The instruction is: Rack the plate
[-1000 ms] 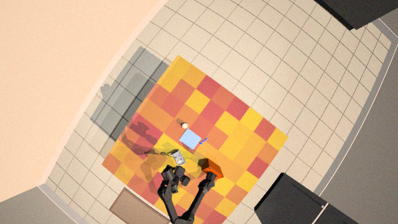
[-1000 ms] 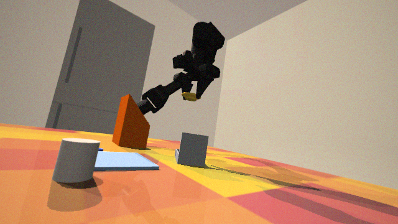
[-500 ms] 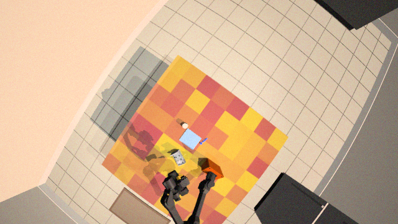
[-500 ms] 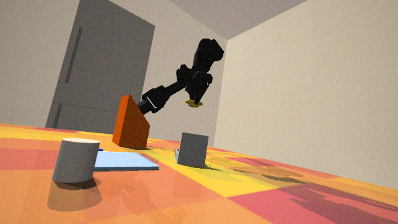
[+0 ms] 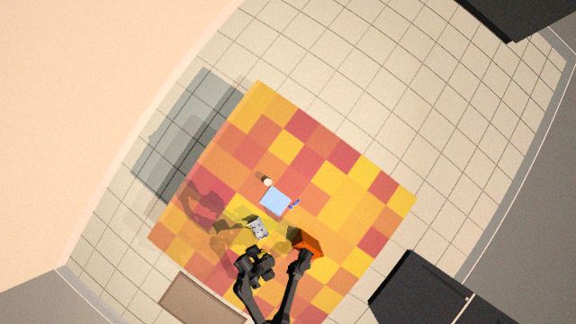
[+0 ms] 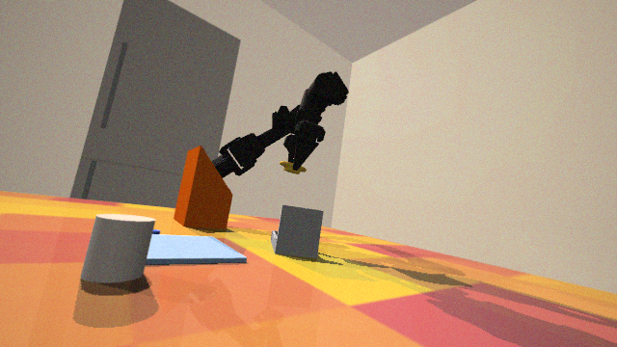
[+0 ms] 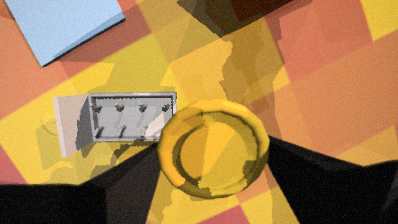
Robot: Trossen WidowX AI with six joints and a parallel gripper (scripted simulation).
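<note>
Now: gripper tip 100 mm short of the dish rack, 30 mm to the left of it and 140 mm above it. Round my gripper tip: yellow plate (10 mm above); then light blue mat (120 mm ahead, 230 mm to the right, 160 mm below); then blue spoon (20 mm ahead, 280 mm to the right, 160 mm below).
</note>
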